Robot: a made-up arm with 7 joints. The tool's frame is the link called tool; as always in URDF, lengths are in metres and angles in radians. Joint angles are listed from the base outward.
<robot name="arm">
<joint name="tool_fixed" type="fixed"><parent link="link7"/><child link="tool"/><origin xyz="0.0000 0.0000 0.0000" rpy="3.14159 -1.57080 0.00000"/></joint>
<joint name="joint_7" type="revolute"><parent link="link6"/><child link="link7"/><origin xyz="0.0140 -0.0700 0.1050" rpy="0.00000 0.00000 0.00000"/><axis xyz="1 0 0"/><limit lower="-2.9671" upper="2.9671"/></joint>
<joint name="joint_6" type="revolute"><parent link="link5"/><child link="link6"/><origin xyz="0.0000 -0.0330 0.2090" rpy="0.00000 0.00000 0.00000"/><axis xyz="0 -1 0"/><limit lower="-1.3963" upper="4.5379"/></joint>
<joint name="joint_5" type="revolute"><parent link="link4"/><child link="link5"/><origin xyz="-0.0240 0.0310 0.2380" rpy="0.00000 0.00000 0.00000"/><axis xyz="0 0 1"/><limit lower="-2.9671" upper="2.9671"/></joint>
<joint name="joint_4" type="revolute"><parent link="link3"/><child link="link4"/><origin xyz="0.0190 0.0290 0.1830" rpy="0.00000 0.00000 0.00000"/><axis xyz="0 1 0"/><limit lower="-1.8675" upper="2.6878"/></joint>
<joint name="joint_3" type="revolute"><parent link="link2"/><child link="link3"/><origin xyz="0.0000 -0.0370 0.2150" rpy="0.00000 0.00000 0.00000"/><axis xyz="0 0 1"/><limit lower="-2.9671" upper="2.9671"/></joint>
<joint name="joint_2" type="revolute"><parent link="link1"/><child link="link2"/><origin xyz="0.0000 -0.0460 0.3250" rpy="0.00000 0.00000 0.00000"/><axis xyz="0 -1 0"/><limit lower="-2.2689" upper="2.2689"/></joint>
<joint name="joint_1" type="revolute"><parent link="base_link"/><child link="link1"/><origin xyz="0.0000 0.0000 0.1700" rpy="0.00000 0.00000 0.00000"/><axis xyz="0 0 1"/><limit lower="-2.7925" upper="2.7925"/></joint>
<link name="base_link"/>
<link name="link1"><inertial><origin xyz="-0.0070 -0.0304 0.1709"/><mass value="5.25"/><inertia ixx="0.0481" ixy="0" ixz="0" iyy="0.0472" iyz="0.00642" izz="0.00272"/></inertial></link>
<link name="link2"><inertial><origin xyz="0.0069 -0.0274 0.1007"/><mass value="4.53"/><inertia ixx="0.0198" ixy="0" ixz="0" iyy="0.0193" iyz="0.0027" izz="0.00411"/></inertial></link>
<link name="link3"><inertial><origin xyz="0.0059 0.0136 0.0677"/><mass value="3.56"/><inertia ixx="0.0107" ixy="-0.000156" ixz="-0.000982" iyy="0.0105" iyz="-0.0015" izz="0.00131"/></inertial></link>
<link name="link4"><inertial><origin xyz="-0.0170 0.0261 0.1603"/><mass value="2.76"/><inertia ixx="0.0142" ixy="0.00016" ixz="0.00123" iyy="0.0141" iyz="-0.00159" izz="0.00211"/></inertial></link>
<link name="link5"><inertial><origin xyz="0.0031 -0.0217 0.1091"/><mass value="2.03"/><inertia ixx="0.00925" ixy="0" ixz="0" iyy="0.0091" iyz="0.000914" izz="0.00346"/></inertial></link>
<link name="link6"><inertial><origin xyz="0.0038 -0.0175 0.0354"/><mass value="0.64"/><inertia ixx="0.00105" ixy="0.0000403" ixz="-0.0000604" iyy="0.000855" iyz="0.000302" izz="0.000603"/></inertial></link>
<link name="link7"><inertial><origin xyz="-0.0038 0.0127 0.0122"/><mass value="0.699"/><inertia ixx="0.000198" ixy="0" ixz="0" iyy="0.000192" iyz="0" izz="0.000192"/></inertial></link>
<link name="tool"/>
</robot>
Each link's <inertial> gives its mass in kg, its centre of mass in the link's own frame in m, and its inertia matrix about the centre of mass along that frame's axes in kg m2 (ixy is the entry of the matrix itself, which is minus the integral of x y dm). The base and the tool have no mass. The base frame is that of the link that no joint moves.
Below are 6 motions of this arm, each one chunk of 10 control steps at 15 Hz.
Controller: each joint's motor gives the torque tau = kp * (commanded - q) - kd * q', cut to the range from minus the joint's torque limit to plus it. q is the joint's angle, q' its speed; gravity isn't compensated. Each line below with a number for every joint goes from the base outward.
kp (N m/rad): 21 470 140 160 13 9.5 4.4
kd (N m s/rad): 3 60 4.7 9.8 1.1 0.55 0.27
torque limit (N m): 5.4 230 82 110 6.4 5.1 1.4
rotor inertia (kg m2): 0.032 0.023 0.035 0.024 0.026 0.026 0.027
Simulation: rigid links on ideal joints. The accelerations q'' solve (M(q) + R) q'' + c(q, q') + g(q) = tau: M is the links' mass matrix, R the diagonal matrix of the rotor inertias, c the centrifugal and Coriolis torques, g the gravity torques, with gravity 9.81 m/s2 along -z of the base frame. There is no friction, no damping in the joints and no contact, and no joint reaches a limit. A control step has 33 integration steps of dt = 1/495 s. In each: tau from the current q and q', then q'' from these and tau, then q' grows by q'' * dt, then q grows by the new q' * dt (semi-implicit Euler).
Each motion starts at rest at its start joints. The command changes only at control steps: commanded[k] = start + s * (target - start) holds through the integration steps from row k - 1 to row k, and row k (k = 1, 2, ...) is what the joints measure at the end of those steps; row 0 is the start. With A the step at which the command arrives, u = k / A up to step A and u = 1 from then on. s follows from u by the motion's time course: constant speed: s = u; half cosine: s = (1 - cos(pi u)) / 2; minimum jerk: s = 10 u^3 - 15 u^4 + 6 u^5; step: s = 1 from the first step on.
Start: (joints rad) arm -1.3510 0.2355 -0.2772 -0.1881 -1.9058 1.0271 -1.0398
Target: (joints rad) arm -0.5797 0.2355 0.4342 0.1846 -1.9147 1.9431 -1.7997
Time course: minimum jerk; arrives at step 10
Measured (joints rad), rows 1 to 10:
1: -1.3478 0.2387 -0.2723 -0.2033 -1.9069 1.0600 -1.0446
2: -1.3488 0.2489 -0.2334 -0.2156 -1.8961 1.1236 -1.0651
3: -1.3457 0.2620 -0.1574 -0.2069 -1.8803 1.2079 -1.1152
4: -1.3223 0.2745 -0.0486 -0.1713 -1.8705 1.3298 -1.2056
5: -1.2628 0.2841 0.0801 -0.1119 -1.8700 1.4904 -1.3348
6: -1.1567 0.2891 0.2102 -0.0393 -1.8762 1.6679 -1.4868
7: -1.0092 0.2893 0.3222 0.0320 -1.8818 1.8307 -1.6366
8: -0.8428 0.2859 0.4003 0.0884 -1.8819 1.9537 -1.7579
9: -0.6889 0.2806 0.4387 0.1229 -1.8771 2.0251 -1.8320
10: -0.5725 0.2753 0.4466 0.1385 -1.8721 2.0485 -1.8546

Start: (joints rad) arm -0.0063 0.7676 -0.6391 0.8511 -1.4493 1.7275 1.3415
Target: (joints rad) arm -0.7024 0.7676 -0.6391 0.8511 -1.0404 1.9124 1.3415
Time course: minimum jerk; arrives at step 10
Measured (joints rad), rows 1 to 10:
1: -0.0043 0.7818 -0.6421 0.8636 -1.4509 1.7645 1.3395
2: -0.0020 0.7979 -0.6592 0.8621 -1.4274 1.8236 1.3365
3: -0.0060 0.8113 -0.6696 0.8572 -1.3735 1.8632 1.3369
4: -0.0263 0.8200 -0.6740 0.8558 -1.3027 1.8880 1.3410
5: -0.0677 0.8243 -0.6760 0.8582 -1.2257 1.9121 1.3461
6: -0.1299 0.8259 -0.6764 0.8611 -1.1483 1.9416 1.3494
7: -0.2116 0.8267 -0.6764 0.8622 -1.0758 1.9736 1.3504
8: -0.3086 0.8283 -0.6760 0.8600 -1.0158 2.0010 1.3504
9: -0.4132 0.8311 -0.6739 0.8537 -0.9766 2.0184 1.3504
10: -0.5181 0.8348 -0.6703 0.8450 -0.9604 2.0247 1.3507

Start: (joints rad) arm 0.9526 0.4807 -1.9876 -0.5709 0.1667 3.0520 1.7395
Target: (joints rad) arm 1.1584 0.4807 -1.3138 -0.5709 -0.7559 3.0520 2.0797
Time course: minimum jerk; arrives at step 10
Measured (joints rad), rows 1 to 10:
1: 0.9679 0.4905 -1.9738 -0.5944 0.1502 3.0473 1.7363
2: 0.9760 0.5012 -1.9282 -0.6090 0.1066 3.0334 1.7351
3: 0.9791 0.5089 -1.8566 -0.6142 0.0356 3.0248 1.7502
4: 0.9857 0.5132 -1.7535 -0.6189 -0.0732 3.0242 1.7895
5: 0.9959 0.5166 -1.6282 -0.6260 -0.2170 3.0257 1.8511
6: 1.0078 0.5210 -1.4994 -0.6349 -0.3776 3.0258 1.9249
7: 1.0223 0.5271 -1.3874 -0.6439 -0.5292 3.0263 1.9970
8: 1.0417 0.5340 -1.3084 -0.6514 -0.6480 3.0304 2.0538
9: 1.0668 0.5398 -1.2694 -0.6554 -0.7209 3.0380 2.0870
10: 1.0957 0.5428 -1.2630 -0.6546 -0.7515 3.0463 2.0957

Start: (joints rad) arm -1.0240 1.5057 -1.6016 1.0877 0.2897 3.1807 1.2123
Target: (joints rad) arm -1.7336 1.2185 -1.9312 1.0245 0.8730 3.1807 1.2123
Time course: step
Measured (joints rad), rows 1 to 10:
1: -1.0218 1.4055 -1.9196 1.0610 0.5727 3.1898 1.2132
2: -1.0253 1.3822 -2.0909 1.0773 0.7474 3.1589 1.2268
3: -1.0519 1.3745 -2.1043 1.0985 0.8020 3.1259 1.2485
4: -1.0866 1.3585 -2.0607 1.0924 0.8265 3.1223 1.2611
5: -1.1264 1.3378 -2.0196 1.0764 0.8429 3.1406 1.2575
6: -1.1730 1.3209 -2.0028 1.0669 0.8534 3.1602 1.2439
7: -1.2271 1.3122 -2.0076 1.0660 0.8563 3.1676 1.2314
8: -1.2889 1.3108 -2.0211 1.0696 0.8521 3.1615 1.2269
9: -1.3590 1.3130 -2.0323 1.0734 0.8457 3.1501 1.2301
10: -1.4357 1.3157 -2.0378 1.0735 0.8404 3.1411 1.2366

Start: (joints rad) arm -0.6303 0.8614 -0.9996 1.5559 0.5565 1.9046 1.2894
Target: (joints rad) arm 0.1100 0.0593 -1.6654 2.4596 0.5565 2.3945 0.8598
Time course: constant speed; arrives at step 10
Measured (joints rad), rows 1 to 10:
1: -0.6587 0.8427 -1.0586 1.6260 0.5454 1.9275 1.2751
2: -0.6807 0.8033 -1.1889 1.7354 0.5708 1.9859 1.2437
3: -0.6757 0.7513 -1.3257 1.8488 0.6129 2.0383 1.2079
4: -0.6576 0.6879 -1.4126 1.9578 0.6480 2.0725 1.1735
5: -0.6295 0.6133 -1.4454 2.0534 0.6638 2.1083 1.1365
6: -0.5690 0.5319 -1.4736 2.1353 0.6559 2.1570 1.0909
7: -0.4592 0.4487 -1.5311 2.2158 0.6372 2.2019 1.0386
8: -0.3206 0.3644 -1.5903 2.3028 0.6267 2.2298 0.9866
9: -0.1682 0.2788 -1.6348 2.3908 0.6241 2.2574 0.9382
10: -0.0055 0.1922 -1.6772 2.4767 0.6207 2.2979 0.8913

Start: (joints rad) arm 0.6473 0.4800 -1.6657 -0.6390 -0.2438 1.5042 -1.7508
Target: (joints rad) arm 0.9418 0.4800 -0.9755 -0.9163 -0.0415 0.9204 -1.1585
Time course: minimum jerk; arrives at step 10
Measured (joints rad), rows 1 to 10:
1: 0.6606 0.4882 -1.6531 -0.6688 -0.2520 1.5225 -1.7487
2: 0.6661 0.4988 -1.6002 -0.7062 -0.2573 1.5456 -1.7381
3: 0.6647 0.5075 -1.5224 -0.7424 -0.2479 1.5182 -1.7053
4: 0.6640 0.5124 -1.4192 -0.7856 -0.2307 1.4326 -1.6374
5: 0.6649 0.5158 -1.2945 -0.8389 -0.2081 1.3144 -1.5336
6: 0.6681 0.5210 -1.1625 -0.8985 -0.1814 1.1933 -1.4079
7: 0.6792 0.5297 -1.0437 -0.9563 -0.1553 1.0913 -1.2829
8: 0.7061 0.5404 -0.9574 -1.0030 -0.1354 1.0219 -1.1814
9: 0.7521 0.5500 -0.9127 -1.0310 -0.1238 0.9890 -1.1191
10: 0.8122 0.5556 -0.9037 -1.0386 -0.1178 0.9840 -1.0998

